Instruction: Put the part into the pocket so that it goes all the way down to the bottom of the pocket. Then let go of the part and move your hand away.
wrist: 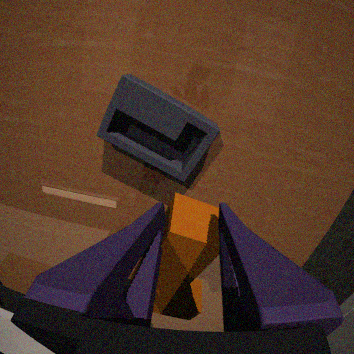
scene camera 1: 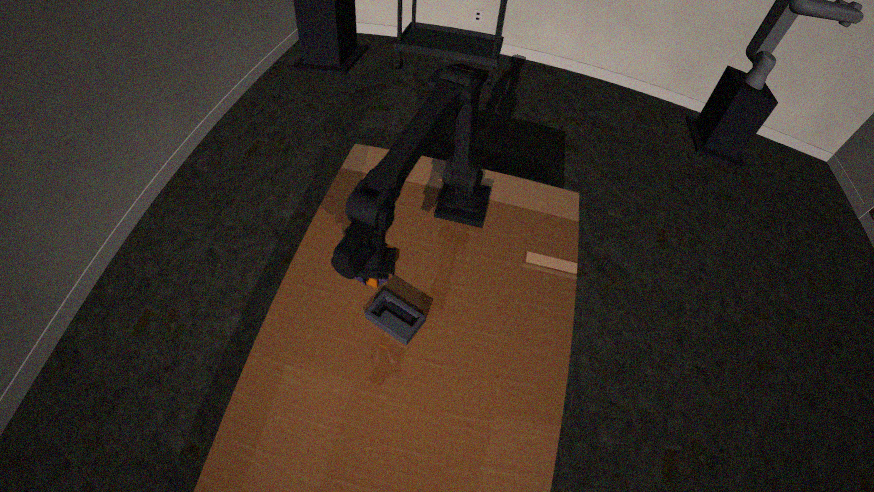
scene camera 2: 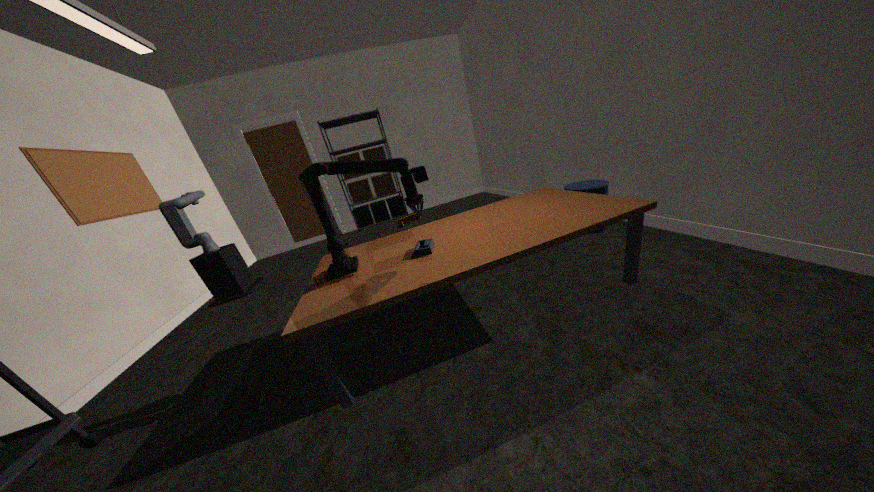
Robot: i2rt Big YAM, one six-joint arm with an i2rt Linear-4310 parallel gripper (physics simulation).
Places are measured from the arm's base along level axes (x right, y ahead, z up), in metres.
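Pixels of known places: gripper, fingertip midpoint: (wrist: 191, 211) (scene camera 1: 372, 283) (scene camera 2: 419, 215); arm's base, origin of the base link: (scene camera 1: 463, 200) (scene camera 2: 343, 265).
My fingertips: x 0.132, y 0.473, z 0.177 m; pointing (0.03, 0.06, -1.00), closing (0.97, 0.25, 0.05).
For each thing: its top centre in the pictures, then the offset to it from my fingertips. "pt": a spot on its surface instead. Level surfaces: height alone.
- orange part, middle of its top: (wrist: 182, 297) (scene camera 1: 377, 258) (scene camera 2: 407, 215) dx +0.008, dy -0.058, dz +0.018 m
- dark grey block, middle of its top: (wrist: 154, 131) (scene camera 1: 394, 314) (scene camera 2: 423, 243) dx -0.044, dy -0.015, dz -0.169 m
- L-shaped pocket, surface spot: (wrist: 155, 141) pt dx -0.045, dy -0.039, dz -0.200 m
- wooden table, its level: dz -0.205 m
The orange part (scene camera 1: 372, 282) (scene camera 2: 408, 218) (wrist: 190, 220) is held between the purple fingers; its lower end is partly shaded in the wrist view. My gripper (wrist: 191, 211) is shut on it and holds it above the table. The dark grey block (scene camera 1: 403, 333) (scene camera 2: 422, 248) (wrist: 145, 102) with the L-shaped pocket (wrist: 155, 141) lies on the table. In the wrist view the block is ahead of the fingertips and a little to the left, apart from the part. The pocket shows no part in it.
The arm's base (scene camera 1: 462, 204) (scene camera 2: 342, 266) stands at one end of the wooden table (scene camera 1: 477, 366) (scene camera 2: 519, 232). A pale strip (scene camera 1: 550, 262) (wrist: 79, 197) shows on the table top. The table's side edge is near the gripper in scene camera 1.
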